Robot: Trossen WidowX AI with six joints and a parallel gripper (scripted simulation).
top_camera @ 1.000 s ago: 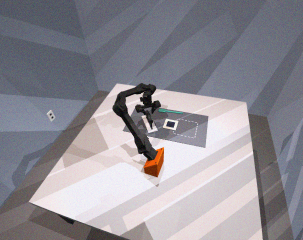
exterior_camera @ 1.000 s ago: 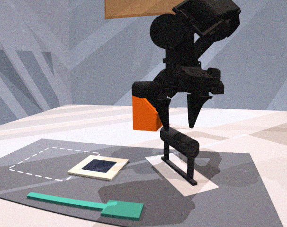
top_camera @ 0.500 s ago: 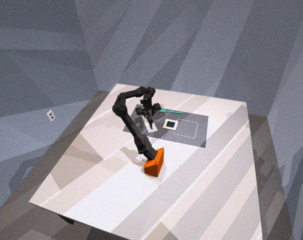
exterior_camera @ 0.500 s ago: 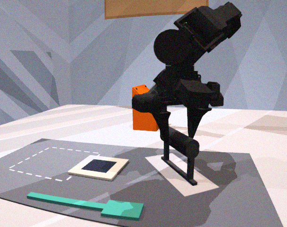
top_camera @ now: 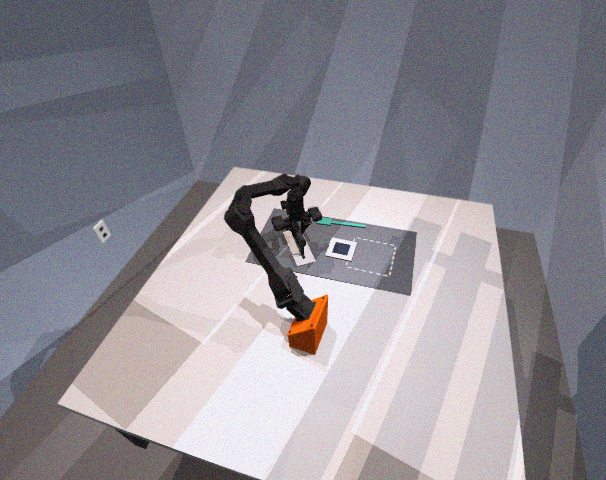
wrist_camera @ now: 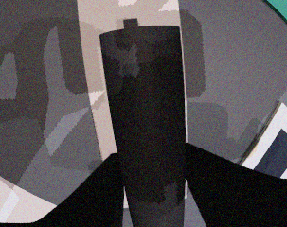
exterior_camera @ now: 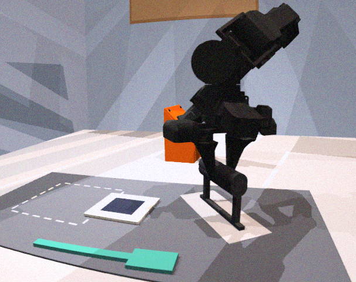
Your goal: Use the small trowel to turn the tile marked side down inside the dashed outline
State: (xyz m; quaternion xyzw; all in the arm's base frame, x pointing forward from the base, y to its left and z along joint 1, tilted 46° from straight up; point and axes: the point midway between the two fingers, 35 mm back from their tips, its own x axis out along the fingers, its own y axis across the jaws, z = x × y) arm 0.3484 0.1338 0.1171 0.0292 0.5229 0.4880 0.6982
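Right now the trowel is 30 mm below my gripper tip, 20 mm behind it and 10 mm to the right of it. From my gripper tip the other things lie so: grey mat 140 mm to the right, 80 mm below, 50 mm ahead; green paddle 180 mm ahead, 100 mm to the right, 60 mm below; tile 170 mm to the right, 60 mm below, 40 mm ahead.
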